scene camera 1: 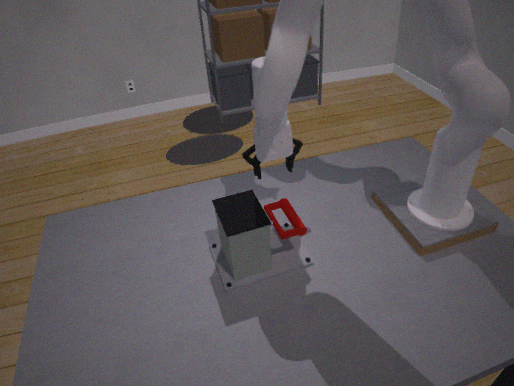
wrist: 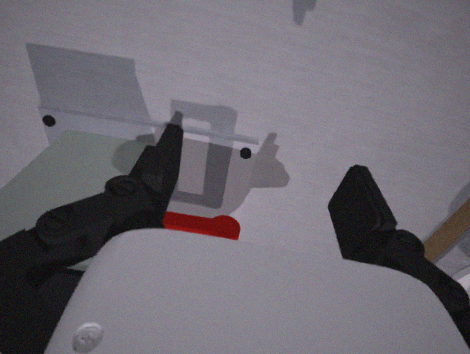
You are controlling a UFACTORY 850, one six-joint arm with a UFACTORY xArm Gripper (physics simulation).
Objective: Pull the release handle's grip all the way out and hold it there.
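Note:
The release handle's red rectangular grip sticks out sideways from a pale green box with a black top. The box stands upright on a thin base plate. My gripper is open with nothing between its fingers. It hangs above the table, beyond the grip in the scene view, and does not touch it. In the wrist view, one end of the grip shows near the left finger; the rest is hidden behind that finger and the gripper body.
The grey table bears the plate, which has dark round spots near its corners. The arm's base stands on a wood-edged board at the right. A shelf rack with boxes stands behind the table by the wall.

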